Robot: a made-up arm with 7 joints.
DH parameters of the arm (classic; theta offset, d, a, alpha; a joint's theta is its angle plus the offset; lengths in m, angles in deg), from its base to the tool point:
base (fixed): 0 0.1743 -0.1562 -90
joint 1: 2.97 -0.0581 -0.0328 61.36
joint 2: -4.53 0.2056 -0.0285 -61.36
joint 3: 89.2 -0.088 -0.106 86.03
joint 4: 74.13 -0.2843 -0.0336 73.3
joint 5: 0 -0.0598 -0.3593 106.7
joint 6: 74 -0.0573 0.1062 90
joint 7: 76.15 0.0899 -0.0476 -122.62
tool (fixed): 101.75 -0.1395 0 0
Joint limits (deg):
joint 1: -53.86..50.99
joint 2: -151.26..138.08
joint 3: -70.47..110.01
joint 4: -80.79..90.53
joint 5: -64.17..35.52
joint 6: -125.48..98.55
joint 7: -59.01..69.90
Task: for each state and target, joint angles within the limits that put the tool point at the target. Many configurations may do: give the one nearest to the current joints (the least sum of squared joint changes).
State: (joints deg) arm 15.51 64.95 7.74 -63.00 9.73 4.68 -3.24
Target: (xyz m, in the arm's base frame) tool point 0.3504 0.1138 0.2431
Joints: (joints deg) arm 32.45 92.54 31.47 -67.60 4.29 15.35 -7.32
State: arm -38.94 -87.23 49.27 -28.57 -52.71 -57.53 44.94
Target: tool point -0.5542 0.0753 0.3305
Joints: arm -41.45 -80.37 66.89 -28.20 -52.91 -37.69 28.91
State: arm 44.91 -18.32 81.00 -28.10 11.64 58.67 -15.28
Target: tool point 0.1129 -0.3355 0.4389
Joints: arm 46.37 -16.24 70.45 -38.64 -2.10 25.84 -26.98
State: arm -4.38 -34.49 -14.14 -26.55 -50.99 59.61 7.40
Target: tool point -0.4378 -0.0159 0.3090
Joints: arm -6.10 -64.37 -21.50 -26.36 -61.86 24.21 -1.31
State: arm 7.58 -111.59 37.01 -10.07 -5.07 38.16 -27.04
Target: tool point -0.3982 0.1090 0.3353
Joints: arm 19.83 -109.73 38.55 -1.16 -29.03 26.18 -32.82
